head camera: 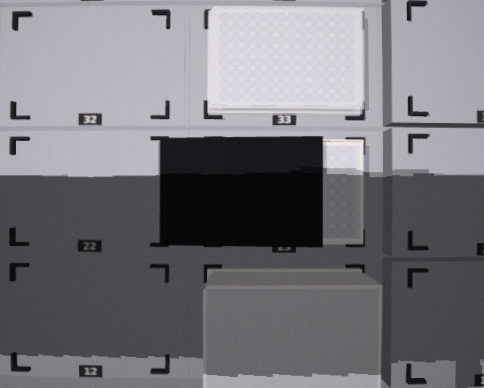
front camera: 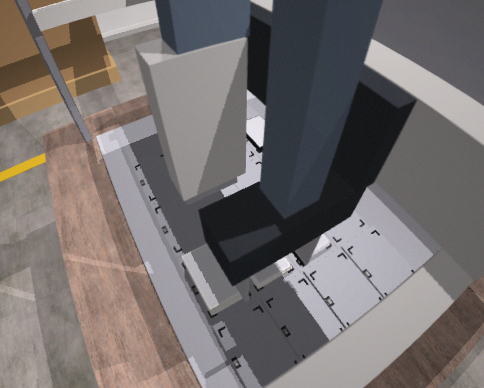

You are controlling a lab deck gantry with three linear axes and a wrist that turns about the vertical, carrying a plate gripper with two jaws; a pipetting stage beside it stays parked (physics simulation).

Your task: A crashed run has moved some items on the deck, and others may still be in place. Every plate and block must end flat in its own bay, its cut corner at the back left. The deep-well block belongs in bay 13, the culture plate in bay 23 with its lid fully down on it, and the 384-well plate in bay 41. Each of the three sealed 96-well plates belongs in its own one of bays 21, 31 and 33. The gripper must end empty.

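Pixels of known places: gripper, fingertip midpoint: (front camera: 271, 273); robot's base, link origin: (front camera: 136, 167).
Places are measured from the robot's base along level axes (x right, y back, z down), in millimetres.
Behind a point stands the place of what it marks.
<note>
My gripper (front camera: 277, 270) {x -103, y -485, z -160 mm} has its jaws apart and empty, straddling bay 23 above a black plate-sized piece (head camera: 241, 191) {x -150, y -356, z -18 mm}. That piece lies on a pale plate (front camera: 272, 276) {x -144, y -451, z -14 mm} (head camera: 343, 192) {x -150, y -437, z -14 mm} in bay 23, shifted left toward bay 22; its right end looks slightly higher. The pale plate's uncovered right strip shows round wells like those of the sealed 96-well plate (front camera: 324, 243) {x -284, y -449, z -14 mm} (head camera: 285, 57) {x -257, y -391, z -14 mm}, which lies flat in bay 33. The tall grey deep-well block (front camera: 207, 285) {x -20, y -411, z -42 mm} (head camera: 292, 330) {x -53, y -392, z -42 mm} stands in bay 13. A white-topped plate (front camera: 256, 131) {x -353, y -63, z -14 mm} with a black edge is partly hidden at the back; its bay is unclear.
The pale pipetting stage (front camera: 200, 115) hangs parked to the left of the gripper column (front camera: 310, 100) {x -84, y -505, z -481 mm} and hides part of the deck. A deck seam (head camera: 387, 200) {x -143, y -476, z -7 mm} runs right of bays 13, 23 and 33. Bays 12, 22 and 32 lie to their left.
</note>
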